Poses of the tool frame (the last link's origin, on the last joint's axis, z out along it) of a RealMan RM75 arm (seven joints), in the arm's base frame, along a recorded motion.
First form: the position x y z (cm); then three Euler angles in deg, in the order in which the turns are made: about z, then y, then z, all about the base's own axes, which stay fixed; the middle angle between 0 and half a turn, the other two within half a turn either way.
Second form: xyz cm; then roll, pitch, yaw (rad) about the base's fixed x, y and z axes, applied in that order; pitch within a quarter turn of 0, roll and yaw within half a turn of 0. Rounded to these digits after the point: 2 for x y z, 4 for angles.
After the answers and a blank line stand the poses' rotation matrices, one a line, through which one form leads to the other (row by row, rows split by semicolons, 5 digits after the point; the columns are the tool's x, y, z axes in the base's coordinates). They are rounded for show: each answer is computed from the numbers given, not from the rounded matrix.
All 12 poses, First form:
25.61 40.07 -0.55 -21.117 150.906 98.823
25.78 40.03 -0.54 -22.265 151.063 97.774
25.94 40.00 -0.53 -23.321 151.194 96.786
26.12 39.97 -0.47 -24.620 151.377 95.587
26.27 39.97 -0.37 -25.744 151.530 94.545
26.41 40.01 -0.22 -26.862 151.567 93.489
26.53 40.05 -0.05 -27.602 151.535 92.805
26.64 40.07 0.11 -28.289 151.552 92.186
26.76 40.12 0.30 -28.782 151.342 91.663
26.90 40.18 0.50 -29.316 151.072 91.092
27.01 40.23 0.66 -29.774 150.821 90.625
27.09 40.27 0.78 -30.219 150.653 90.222
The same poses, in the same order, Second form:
25.61 40.07 -0.55 -2.9437 0.4708 -1.0006
25.78 40.03 -0.54 -2.9351 0.4643 -0.9975
25.94 40.00 -0.53 -2.9272 0.4584 -0.9951
26.12 39.97 -0.47 -2.9180 0.4506 -0.9921
26.27 39.97 -0.37 -2.9103 0.4438 -0.9897
26.41 40.01 -0.22 -2.9017 0.4387 -0.9873
26.53 40.05 -0.05 -2.8955 0.4361 -0.9853
26.64 40.07 0.11 -2.8903 0.4329 -0.9834
26.76 40.12 0.30 -2.8843 0.4338 -0.9824
26.90 40.18 0.50 -2.8773 0.4354 -0.9813
27.01 40.23 0.66 -2.8711 0.4370 -0.9798
27.09 40.27 0.78 -2.8658 0.4373 -0.9779

0.48104 -0.87352 -0.07458; -0.75024 -0.45417 0.48049; -0.45359 -0.17518 -0.87382
0.48496 -0.87208 -0.06545; -0.75121 -0.45372 0.47940; -0.44777 -0.18333 -0.87515
0.48819 -0.87088 -0.05694; -0.75225 -0.45297 0.47847; -0.44248 -0.19075 -0.87626
0.49231 -0.86917 -0.04664; -0.75364 -0.45246 0.47677; -0.43549 -0.19957 -0.87779
0.49573 -0.86765 -0.03777; -0.75491 -0.45200 0.47520; -0.42938 -0.20705 -0.87907
0.49875 -0.86626 -0.02898; -0.75554 -0.45089 0.47525; -0.42476 -0.21514 -0.87937
0.50090 -0.86519 -0.02332; -0.75545 -0.45019 0.47605; -0.42238 -0.22083 -0.87911
0.50311 -0.86403 -0.01817; -0.75560 -0.44998 0.47601; -0.41947 -0.22576 -0.87925
0.50360 -0.86383 -0.01392; -0.75479 -0.44775 0.47938; -0.42033 -0.23091 -0.87750
0.50408 -0.86361 -0.00922; -0.75367 -0.44507 0.48362; -0.42176 -0.23684 -0.87523
0.50482 -0.86321 -0.00532; -0.75238 -0.44301 0.48751; -0.42318 -0.24210 -0.87310
0.50622 -0.86240 -0.00190; -0.75126 -0.44206 0.49009; -0.42350 -0.24667 -0.87167

